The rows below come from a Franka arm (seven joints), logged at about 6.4 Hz.
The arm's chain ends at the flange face. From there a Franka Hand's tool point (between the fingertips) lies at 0.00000 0.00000 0.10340 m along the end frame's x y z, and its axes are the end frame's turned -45 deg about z.
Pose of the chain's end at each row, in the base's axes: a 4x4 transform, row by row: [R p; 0 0 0 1], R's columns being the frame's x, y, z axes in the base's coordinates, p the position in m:
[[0.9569, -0.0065, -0.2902, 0.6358], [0.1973, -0.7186, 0.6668, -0.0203], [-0.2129, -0.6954, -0.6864, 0.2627], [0, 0, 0, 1]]
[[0.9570, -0.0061, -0.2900, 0.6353], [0.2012, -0.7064, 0.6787, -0.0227], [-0.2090, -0.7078, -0.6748, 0.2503], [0, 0, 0, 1]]
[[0.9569, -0.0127, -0.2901, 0.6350], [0.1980, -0.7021, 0.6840, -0.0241], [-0.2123, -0.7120, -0.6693, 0.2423], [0, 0, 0, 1]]
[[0.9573, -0.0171, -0.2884, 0.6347], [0.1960, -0.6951, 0.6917, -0.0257], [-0.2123, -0.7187, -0.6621, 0.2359], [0, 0, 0, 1]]
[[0.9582, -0.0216, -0.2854, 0.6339], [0.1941, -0.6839, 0.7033, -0.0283], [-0.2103, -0.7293, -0.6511, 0.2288], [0, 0, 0, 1]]
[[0.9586, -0.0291, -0.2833, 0.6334], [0.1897, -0.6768, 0.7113, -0.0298], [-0.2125, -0.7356, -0.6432, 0.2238], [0, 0, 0, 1]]
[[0.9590, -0.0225, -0.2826, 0.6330], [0.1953, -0.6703, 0.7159, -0.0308], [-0.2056, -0.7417, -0.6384, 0.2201], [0, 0, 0, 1]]
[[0.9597, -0.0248, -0.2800, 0.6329], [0.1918, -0.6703, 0.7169, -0.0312], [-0.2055, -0.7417, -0.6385, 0.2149], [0, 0, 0, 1]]
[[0.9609, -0.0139, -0.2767, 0.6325], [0.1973, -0.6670, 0.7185, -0.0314], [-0.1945, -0.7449, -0.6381, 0.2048], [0, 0, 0, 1]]
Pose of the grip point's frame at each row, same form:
[[0.6812, 0.6720, -0.2902, 0.6058], [0.6476, -0.3686, 0.6668, 0.0486], [0.3412, -0.6423, -0.6864, 0.1917], [0, 0, 0, 1]]
[[0.6810, 0.6724, -0.2900, 0.6053], [0.6418, -0.3572, 0.6787, 0.0475], [0.3527, -0.6483, -0.6748, 0.1805], [0, 0, 0, 1]]
[[0.6856, 0.6677, -0.2901, 0.6050], [0.6365, -0.3565, 0.6840, 0.0466], [0.3533, -0.6536, -0.6693, 0.1731], [0, 0, 0, 1]]
[[0.6890, 0.6648, -0.2884, 0.6049], [0.6301, -0.3529, 0.6917, 0.0458], [0.3581, -0.6583, -0.6621, 0.1674], [0, 0, 0, 1]]
[[0.6928, 0.6623, -0.2854, 0.6044], [0.6208, -0.3463, 0.7033, 0.0444], [0.3670, -0.6644, -0.6511, 0.1615], [0, 0, 0, 1]]
[[0.6984, 0.6573, -0.2833, 0.6041], [0.6127, -0.3444, 0.7113, 0.0437], [0.3699, -0.6704, -0.6432, 0.1573], [0, 0, 0, 1]]
[[0.6940, 0.6622, -0.2826, 0.6038], [0.6121, -0.3359, 0.7159, 0.0432], [0.3791, -0.6698, -0.6384, 0.1541], [0, 0, 0, 1]]
[[0.6961, 0.6611, -0.2800, 0.6039], [0.6096, -0.3384, 0.7169, 0.0429], [0.3792, -0.6698, -0.6385, 0.1489], [0, 0, 0, 1]]
[[0.6893, 0.6696, -0.2767, 0.6039], [0.6112, -0.3321, 0.7185, 0.0429], [0.3892, -0.6643, -0.6381, 0.1388], [0, 0, 0, 1]]

